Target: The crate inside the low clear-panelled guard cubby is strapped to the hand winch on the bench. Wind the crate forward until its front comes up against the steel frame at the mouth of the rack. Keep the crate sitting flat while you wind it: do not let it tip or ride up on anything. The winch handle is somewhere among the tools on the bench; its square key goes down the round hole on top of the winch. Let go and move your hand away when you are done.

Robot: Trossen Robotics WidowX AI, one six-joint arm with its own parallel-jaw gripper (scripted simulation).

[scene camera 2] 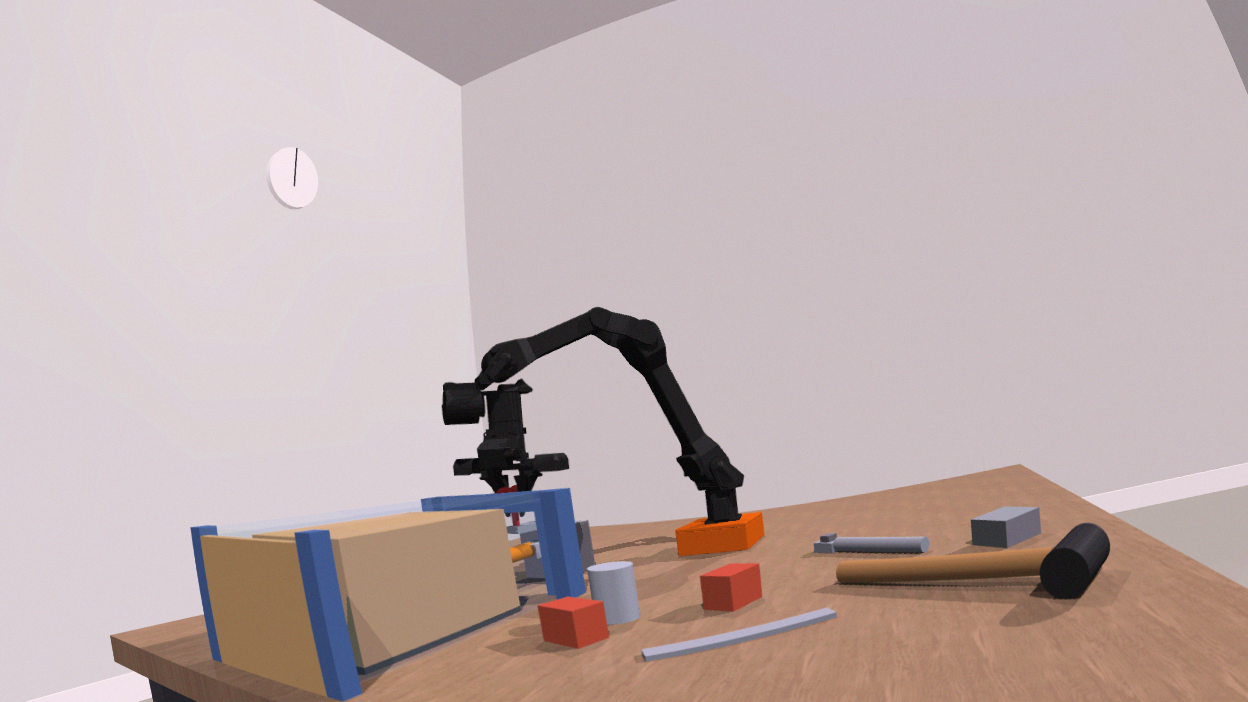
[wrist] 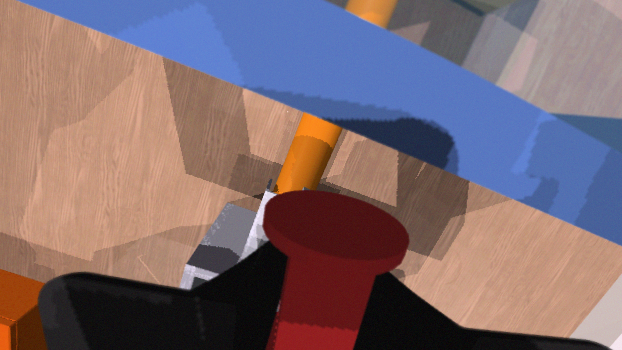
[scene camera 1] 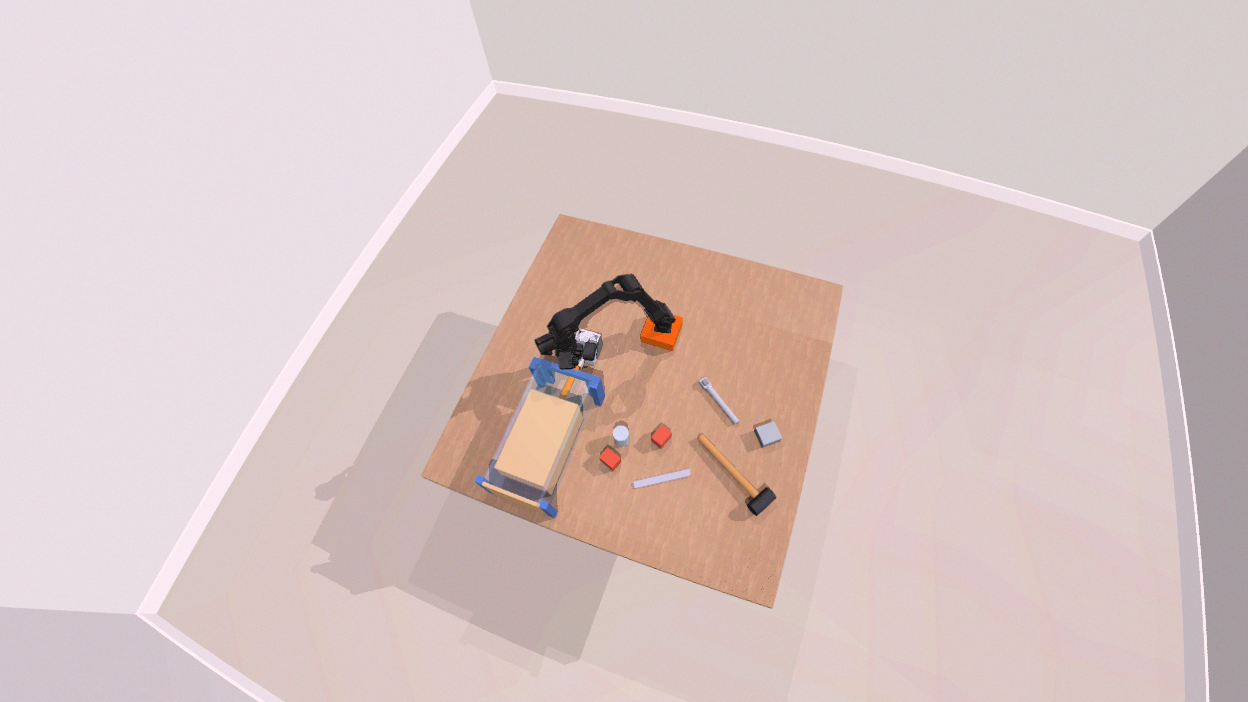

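Labels:
Scene camera 1 shows a hammer, and scene camera 2 shows the hammer too. In the wrist view the hammer is out of frame. On the hammer, [scene camera 1: 762,499] and [scene camera 2: 1071,535] are the same spot.

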